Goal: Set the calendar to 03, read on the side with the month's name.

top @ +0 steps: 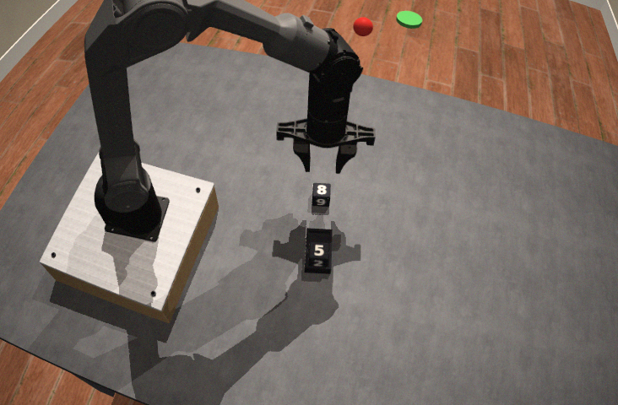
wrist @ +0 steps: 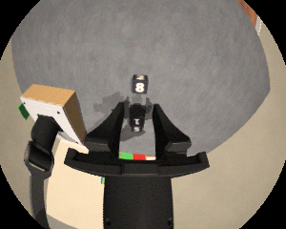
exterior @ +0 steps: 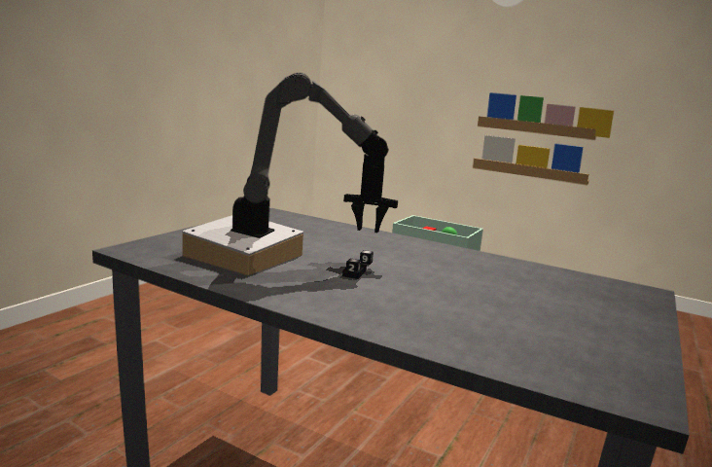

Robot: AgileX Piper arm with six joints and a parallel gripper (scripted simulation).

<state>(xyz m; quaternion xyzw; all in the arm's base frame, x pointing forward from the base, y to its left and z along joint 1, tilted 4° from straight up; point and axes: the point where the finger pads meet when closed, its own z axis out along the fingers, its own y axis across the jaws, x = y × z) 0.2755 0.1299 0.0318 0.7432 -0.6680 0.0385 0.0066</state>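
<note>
The black cube lies 12 cm to the right of my hand, 7 cm below it and 1 cm ahead of it. From my hand the other things lie so: dark tray (11 cm to the right, 9 cm below, 1 cm ahead).
</note>
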